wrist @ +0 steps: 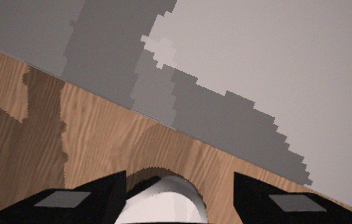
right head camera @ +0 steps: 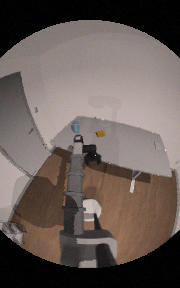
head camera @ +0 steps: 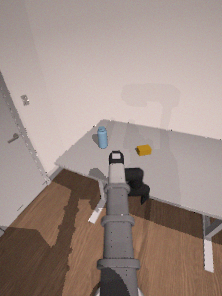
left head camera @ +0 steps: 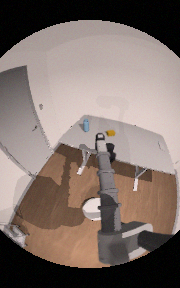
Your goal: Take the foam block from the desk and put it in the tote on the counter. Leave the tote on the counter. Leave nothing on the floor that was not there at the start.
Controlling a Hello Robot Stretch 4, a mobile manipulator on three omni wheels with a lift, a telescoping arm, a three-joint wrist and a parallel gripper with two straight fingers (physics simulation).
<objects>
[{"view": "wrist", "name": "my gripper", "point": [179, 187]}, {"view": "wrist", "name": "grey desk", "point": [263, 88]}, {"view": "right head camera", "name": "grey desk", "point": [124, 145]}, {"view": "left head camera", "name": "grey desk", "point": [135, 145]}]
</objects>
